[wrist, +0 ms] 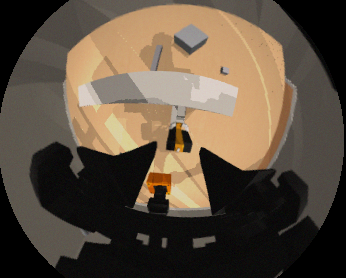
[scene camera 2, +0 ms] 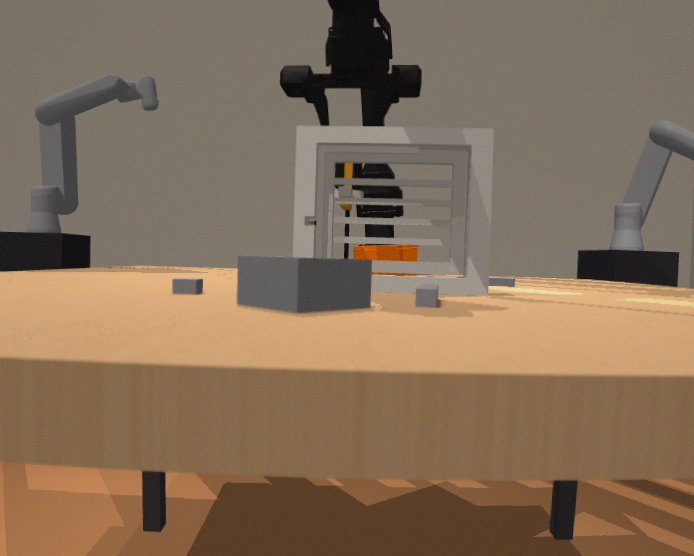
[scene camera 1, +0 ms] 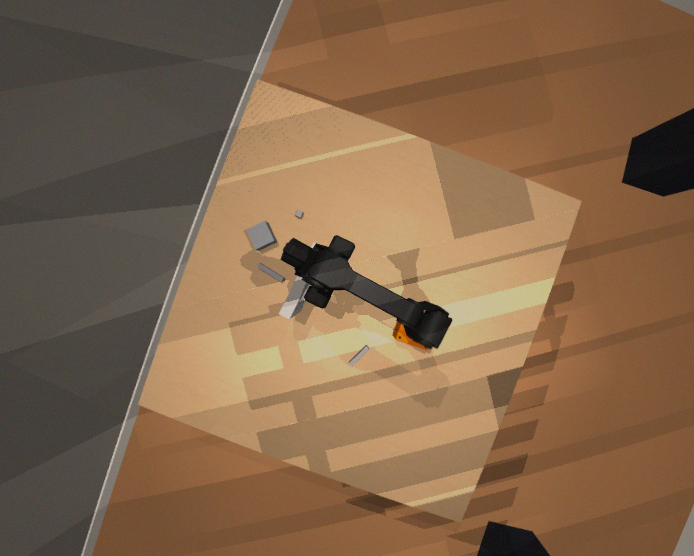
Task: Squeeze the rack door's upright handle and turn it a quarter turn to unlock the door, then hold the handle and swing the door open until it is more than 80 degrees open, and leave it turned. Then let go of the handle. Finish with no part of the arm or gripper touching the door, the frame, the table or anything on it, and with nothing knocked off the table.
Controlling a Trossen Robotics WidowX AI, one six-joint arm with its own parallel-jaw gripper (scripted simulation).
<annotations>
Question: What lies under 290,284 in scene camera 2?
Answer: A grey block.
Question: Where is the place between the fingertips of my gripper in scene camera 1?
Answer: At 331,272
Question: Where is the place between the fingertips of my gripper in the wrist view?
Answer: At 178,147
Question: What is my gripper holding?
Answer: Nothing.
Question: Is my gripper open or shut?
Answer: Open.
</annotations>
